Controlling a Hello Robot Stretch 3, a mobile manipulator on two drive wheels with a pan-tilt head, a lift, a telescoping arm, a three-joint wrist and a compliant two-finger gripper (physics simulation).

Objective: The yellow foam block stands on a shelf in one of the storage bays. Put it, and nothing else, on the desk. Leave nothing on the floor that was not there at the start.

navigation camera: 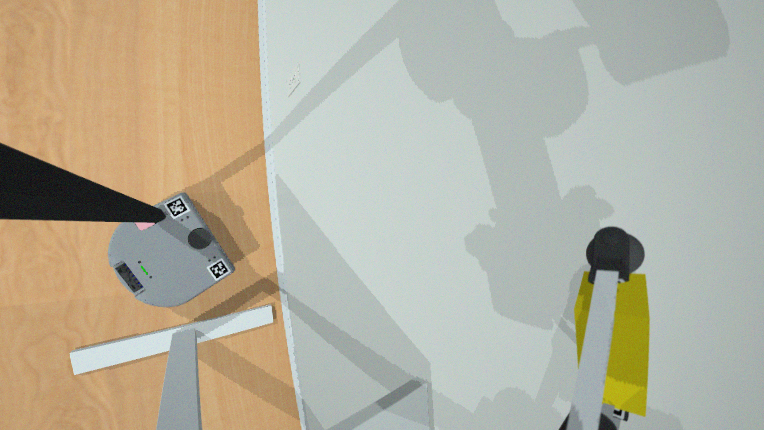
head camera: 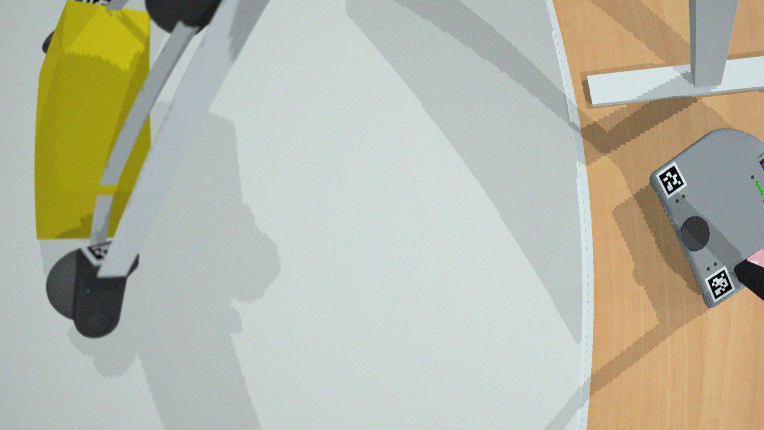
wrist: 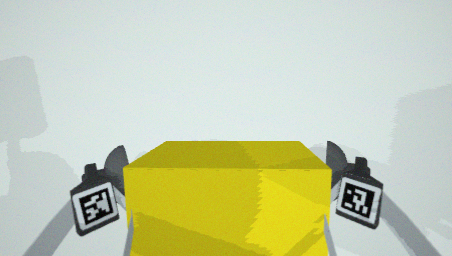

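Pixels of known places: robot's base, link origin: (navigation camera: 198,237) (head camera: 694,232).
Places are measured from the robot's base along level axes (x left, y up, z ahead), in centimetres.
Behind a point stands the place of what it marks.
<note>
The yellow foam block (head camera: 74,128) {x -14.5, y 122.0, z 17.8 cm} (navigation camera: 628,341) {x -14.2, y 121.7, z 17.9 cm} (wrist: 225,205) {x -16.5, y 121.2, z 17.4 cm} is between the two dark fingertips of my gripper (head camera: 72,165) {x -17.3, y 120.3, z 24.3 cm} (navigation camera: 620,333) (wrist: 224,163) {x -17.3, y 120.3, z 24.3 cm}. The gripper is shut on it, with one fingertip at each end of the block. In the wrist view the block fills the lower middle, in front of a pale surface. The arm's end partly covers it in the head and navigation views. The desk shows by its grey leg (head camera: 711,42) {x -28.4, y 33.8, z -23.5 cm} (navigation camera: 181,384) {x -28.4, y 44.0, z -23.5 cm} and white foot (head camera: 630,85) (navigation camera: 117,349); its top does not clearly show in these views.
My grey base (head camera: 721,197) {x -3.3, y 16.0, z -9.4 cm} (navigation camera: 160,251) {x 2.7, y 16.0, z -12.0 cm} stands on the wooden floor (head camera: 668,373) {x 29.4, y 0.0, z 21.4 cm} (navigation camera: 176,80) {x 60.3, y 0.0, z 23.3 cm}, close to the desk's foot. A pale wall (head camera: 427,240) {x -15.2, y 81.5, z 27.7 cm} (navigation camera: 363,213) {x -9.3, y 75.9, z 30.4 cm} with large shadows rises beside it. A small outlet (navigation camera: 293,80) {x 32.9, y 41.6, z 49.0 cm} is on the wall.
</note>
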